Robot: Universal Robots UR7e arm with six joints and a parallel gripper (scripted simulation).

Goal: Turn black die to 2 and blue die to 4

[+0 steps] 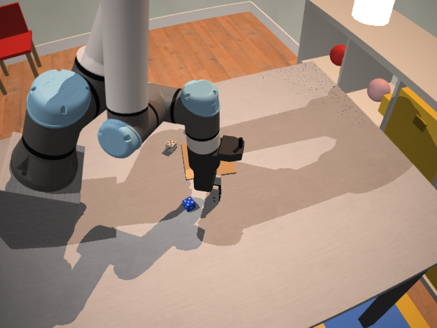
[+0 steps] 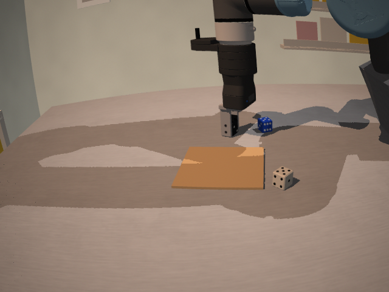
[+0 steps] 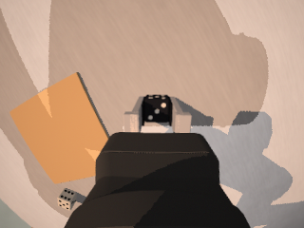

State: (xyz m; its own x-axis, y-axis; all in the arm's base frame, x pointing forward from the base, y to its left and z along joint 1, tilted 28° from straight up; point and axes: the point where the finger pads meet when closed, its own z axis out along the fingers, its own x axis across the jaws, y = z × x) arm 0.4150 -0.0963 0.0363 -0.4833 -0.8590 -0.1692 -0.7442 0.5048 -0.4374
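My gripper is now 8 cm past the blue die and 1 cm above it. The rest, counted from my hand: white die (22 cm to the left, 6 cm behind, 1 cm below); black die (1 cm below); orange mat (14 cm to the left, 3 cm ahead, 2 cm below).
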